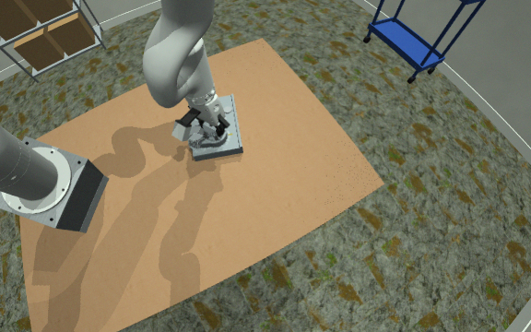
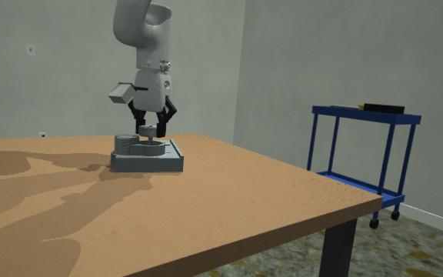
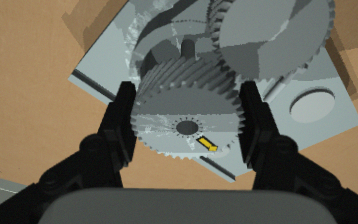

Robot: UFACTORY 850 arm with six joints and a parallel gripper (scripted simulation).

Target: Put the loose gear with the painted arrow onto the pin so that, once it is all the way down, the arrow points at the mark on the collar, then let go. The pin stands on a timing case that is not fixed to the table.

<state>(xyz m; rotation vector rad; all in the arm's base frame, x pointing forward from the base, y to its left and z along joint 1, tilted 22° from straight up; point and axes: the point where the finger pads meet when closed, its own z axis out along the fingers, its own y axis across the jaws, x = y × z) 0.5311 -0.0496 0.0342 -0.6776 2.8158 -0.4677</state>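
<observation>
Right now the loose gear is right at my hand. The rest, counted from my hand: grey pin 20 mm behind, 80 mm to the left, 60 mm below.
</observation>
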